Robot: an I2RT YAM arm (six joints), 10 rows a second.
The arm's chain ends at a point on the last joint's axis. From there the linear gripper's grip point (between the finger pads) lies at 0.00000 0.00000 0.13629 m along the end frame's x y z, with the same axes.
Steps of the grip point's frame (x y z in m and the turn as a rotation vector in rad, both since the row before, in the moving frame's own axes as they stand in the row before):
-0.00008 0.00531 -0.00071 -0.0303 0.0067 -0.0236
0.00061 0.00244 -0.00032 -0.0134 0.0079 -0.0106
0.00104 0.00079 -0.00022 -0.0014 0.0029 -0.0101
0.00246 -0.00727 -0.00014 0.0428 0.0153 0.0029
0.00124 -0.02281 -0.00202 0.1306 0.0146 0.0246
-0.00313 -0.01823 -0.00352 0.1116 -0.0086 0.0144
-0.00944 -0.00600 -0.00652 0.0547 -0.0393 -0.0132
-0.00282 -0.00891 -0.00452 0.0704 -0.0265 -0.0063
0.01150 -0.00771 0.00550 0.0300 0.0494 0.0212
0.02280 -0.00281 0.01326 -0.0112 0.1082 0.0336
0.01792 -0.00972 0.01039 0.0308 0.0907 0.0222
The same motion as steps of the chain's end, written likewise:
-0.00104 0.00119 -0.00064 -0.0303 0.0067 -0.0236
-0.00048 0.00062 -0.00030 -0.0134 0.0079 -0.0106
0.00064 0.00060 -0.00022 -0.0014 0.0029 -0.0101
0.00037 -0.00144 0.00000 0.0428 0.0153 0.0029
-0.00096 -0.00509 -0.00084 0.1306 0.0146 0.0246
-0.00207 -0.00304 -0.00267 0.1116 -0.0086 0.0144
-0.00404 0.00141 -0.00621 0.0547 -0.0393 -0.0132
0.00082 0.00066 -0.00413 0.0704 -0.0265 -0.0063
0.00473 -0.00370 0.00573 0.0300 0.0494 0.0212
0.00811 -0.00458 0.01407 -0.0112 0.1082 0.0336
0.00553 -0.00567 0.01101 0.0308 0.0907 0.0222

